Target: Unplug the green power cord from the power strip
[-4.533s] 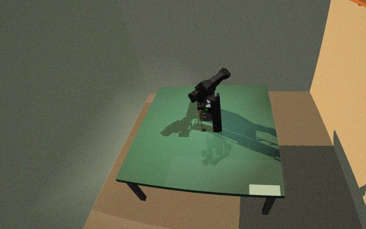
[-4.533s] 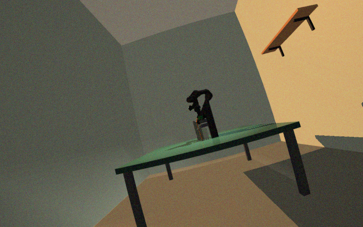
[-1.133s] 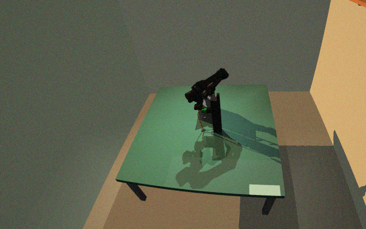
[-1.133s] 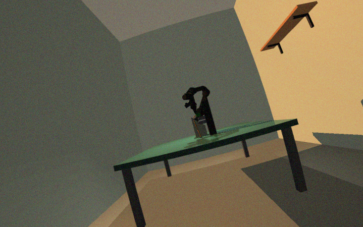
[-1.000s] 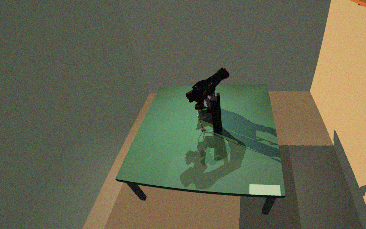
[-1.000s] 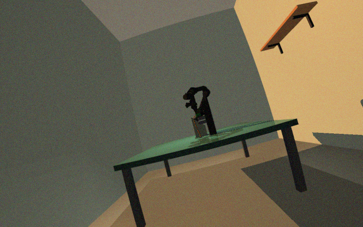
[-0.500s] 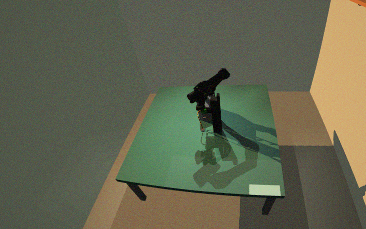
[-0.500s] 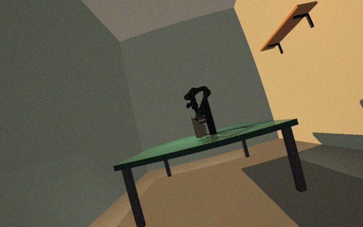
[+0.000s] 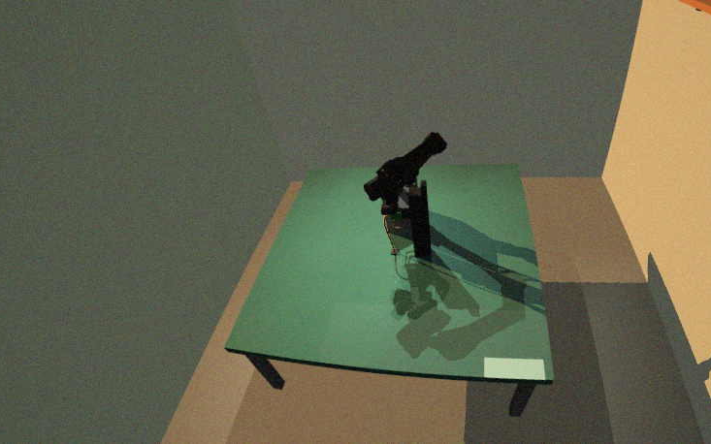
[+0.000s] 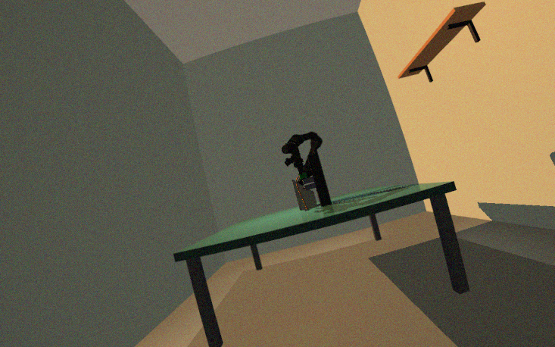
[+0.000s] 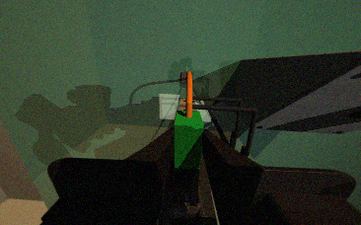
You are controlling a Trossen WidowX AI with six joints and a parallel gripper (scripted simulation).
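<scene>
My gripper tip is 30 mm to the right of the green plug.
</scene>
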